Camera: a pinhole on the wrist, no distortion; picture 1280 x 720 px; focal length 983.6 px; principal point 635.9 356.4 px. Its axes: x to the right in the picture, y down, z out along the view. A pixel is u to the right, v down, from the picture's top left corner.
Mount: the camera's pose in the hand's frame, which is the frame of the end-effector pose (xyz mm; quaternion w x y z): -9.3 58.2 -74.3 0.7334 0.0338 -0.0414 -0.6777
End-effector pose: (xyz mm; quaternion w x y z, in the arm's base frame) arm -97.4 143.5 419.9 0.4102 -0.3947 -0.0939 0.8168
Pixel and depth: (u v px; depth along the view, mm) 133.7 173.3 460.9
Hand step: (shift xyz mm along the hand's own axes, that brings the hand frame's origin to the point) -161.8 289.0 371.4
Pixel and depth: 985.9 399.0 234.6
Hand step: -17.7 -22.7 161.3
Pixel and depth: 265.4 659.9 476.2
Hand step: 71.6 251.8 412.0
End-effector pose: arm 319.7 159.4 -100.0 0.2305 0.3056 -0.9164 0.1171
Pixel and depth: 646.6 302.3 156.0
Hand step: -34.3 56.8 79.9
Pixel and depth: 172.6 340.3 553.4
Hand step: -97.6 320.9 471.1
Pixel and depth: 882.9 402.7 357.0
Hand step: -23.7 -27.5 283.8
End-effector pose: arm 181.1 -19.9 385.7 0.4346 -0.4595 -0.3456 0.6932
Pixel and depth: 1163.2 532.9 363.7
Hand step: 31.9 -128.6 297.1
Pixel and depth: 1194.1 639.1 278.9
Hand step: 52.8 -91.4 213.8
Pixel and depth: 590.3 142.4 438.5
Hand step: -152.2 73.8 351.3
